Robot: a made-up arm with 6 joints.
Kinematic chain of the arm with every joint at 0, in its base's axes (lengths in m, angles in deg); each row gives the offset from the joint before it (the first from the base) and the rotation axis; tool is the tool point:
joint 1: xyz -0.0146 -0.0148 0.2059 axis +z
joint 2: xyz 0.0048 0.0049 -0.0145 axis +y
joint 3: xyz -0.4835 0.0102 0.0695 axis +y
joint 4: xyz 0.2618 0.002 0.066 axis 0.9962 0 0.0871
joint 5: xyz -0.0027 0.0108 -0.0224 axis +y
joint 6: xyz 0.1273 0.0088 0.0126 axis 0.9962 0 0.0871
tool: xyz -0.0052 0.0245 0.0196
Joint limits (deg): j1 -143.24..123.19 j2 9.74..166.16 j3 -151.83..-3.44 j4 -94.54..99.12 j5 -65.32..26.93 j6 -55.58..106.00
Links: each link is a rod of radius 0.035 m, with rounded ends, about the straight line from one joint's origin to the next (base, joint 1, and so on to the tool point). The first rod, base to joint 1, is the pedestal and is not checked.
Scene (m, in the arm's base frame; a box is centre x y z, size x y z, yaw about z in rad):
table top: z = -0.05
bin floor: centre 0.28 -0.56 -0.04 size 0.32 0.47 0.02 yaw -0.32
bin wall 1: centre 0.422 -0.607 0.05 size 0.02 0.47 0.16 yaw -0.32
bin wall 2: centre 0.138 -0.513 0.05 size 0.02 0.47 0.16 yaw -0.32
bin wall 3: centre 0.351 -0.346 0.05 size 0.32 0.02 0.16 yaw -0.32
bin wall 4: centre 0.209 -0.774 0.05 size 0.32 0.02 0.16 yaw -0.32
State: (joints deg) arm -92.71 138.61 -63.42 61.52 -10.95 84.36
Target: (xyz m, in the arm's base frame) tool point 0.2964 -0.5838 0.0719
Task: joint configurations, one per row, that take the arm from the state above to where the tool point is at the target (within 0.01 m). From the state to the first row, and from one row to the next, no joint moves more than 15 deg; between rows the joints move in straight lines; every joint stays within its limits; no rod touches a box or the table.
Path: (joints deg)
1: -90.21 125.62 -65.71 66.08 -6.71 81.43
2: -87.71 112.63 -68.00 70.63 -2.47 78.49
3: -85.21 99.64 -70.29 75.19 1.77 75.56
4: -82.71 86.66 -72.58 79.75 6.01 72.63
5: -78.46 98.61 -73.03 75.87 3.53 74.78
6: -74.20 110.56 -73.49 72.00 1.05 76.93
7: -69.95 122.51 -73.94 68.13 -1.43 79.09
8: -65.70 134.46 -74.39 64.25 -3.92 81.24
9: -61.45 146.41 -74.84 60.38 -6.40 83.39

